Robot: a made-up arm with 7 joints. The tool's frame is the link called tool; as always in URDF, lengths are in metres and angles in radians.
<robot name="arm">
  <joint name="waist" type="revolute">
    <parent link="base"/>
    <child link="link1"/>
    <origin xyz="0 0.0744 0" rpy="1.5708 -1.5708 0"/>
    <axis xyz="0 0 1"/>
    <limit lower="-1.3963" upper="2" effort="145" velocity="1.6"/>
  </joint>
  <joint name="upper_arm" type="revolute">
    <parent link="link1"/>
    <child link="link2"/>
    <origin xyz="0 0 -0.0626" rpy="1.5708 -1.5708 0"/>
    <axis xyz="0 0 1"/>
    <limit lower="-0.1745" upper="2" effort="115" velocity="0.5"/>
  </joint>
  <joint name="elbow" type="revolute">
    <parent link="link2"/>
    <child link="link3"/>
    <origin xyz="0 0.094 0" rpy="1.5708 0 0"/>
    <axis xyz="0 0 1"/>
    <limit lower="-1.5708" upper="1.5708" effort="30" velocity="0.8"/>
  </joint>
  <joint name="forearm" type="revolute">
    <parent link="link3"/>
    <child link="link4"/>
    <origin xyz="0 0 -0.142" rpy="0 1.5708 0"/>
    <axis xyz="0 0 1"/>
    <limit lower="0" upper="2.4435" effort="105" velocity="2"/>
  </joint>
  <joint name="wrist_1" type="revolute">
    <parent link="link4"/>
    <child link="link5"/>
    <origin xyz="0.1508 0 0" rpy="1.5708 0 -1.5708"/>
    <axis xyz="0 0 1"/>
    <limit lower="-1.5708" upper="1.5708" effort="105" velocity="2"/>
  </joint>
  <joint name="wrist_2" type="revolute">
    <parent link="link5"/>
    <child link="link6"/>
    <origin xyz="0 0 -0.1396" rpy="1.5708 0 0"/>
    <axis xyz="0 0 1"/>
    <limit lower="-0.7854" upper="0.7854" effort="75" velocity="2.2"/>
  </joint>
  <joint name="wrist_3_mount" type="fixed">
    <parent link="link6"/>
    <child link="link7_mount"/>
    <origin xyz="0 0 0" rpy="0 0 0"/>
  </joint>
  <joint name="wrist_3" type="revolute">
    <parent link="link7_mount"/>
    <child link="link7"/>
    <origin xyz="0 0 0" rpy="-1.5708 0 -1.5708"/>
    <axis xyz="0 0 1"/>
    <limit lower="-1.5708" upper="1.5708" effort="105" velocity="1"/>
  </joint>
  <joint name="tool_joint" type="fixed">
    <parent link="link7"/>
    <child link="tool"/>
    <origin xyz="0 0 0" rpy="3.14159 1.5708 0"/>
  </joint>
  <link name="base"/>
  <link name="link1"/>
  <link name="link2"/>
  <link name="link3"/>
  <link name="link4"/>
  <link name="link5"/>
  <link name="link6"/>
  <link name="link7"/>
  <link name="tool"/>
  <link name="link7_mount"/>
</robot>
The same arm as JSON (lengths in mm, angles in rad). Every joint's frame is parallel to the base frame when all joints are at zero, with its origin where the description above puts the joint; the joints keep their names.
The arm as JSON. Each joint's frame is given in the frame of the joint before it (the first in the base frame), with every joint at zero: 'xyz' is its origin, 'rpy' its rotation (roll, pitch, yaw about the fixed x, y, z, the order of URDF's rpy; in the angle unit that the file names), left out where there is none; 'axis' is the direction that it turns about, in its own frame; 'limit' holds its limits. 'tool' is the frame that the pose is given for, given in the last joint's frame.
{"units": {"length": "mm", "angle": "rad"}, "joints": [
  {"name": "waist", "type": "revolute", "origin": {"xyz": [0.0, 74.4, 0.0]}, "axis": "-y", "limit": {"lower": -1.3963, "upper": 2.0}},
  {"name": "upper_arm", "type": "revolute", "origin": {"xyz": [0.0, 62.6, 0.0]}, "axis": "+x", "limit": {"lower": -0.1745, "upper": 2.0}},
  {"name": "elbow", "type": "revolute", "origin": {"xyz": [0.0, 0.0, -94.0]}, "axis": "+z", "limit": {"lower": -1.5708, "upper": 1.5708}},
  {"name": "forearm", "type": "revolute", "origin": {"xyz": [0.0, 0.0, -142.0]}, "axis": "-y", "limit": {"lower": 0.0, "upper": 2.4435}},
  {"name": "wrist_1", "type": "revolute", "origin": {"xyz": [0.0, 0.0, -150.8]}, "axis": "+z", "limit": {"lower": -1.5708, "upper": 1.5708}},
  {"name": "wrist_2", "type": "revolute", "origin": {"xyz": [0.0, 0.0, -139.6]}, "axis": "+y", "limit": {"lower": -0.7854, "upper": 0.7854}},
  {"name": "wrist_3", "type": "revolute", "origin": {"xyz": [0.0, 0.0, 0.0]}, "axis": "-x", "limit": {"lower": -1.5708, "upper": 1.5708}}
], "tool": {"origin": {"xyz": [0.0, 0.0, 0.0], "rpy": [0.0, 0.0, 0.0]}}}

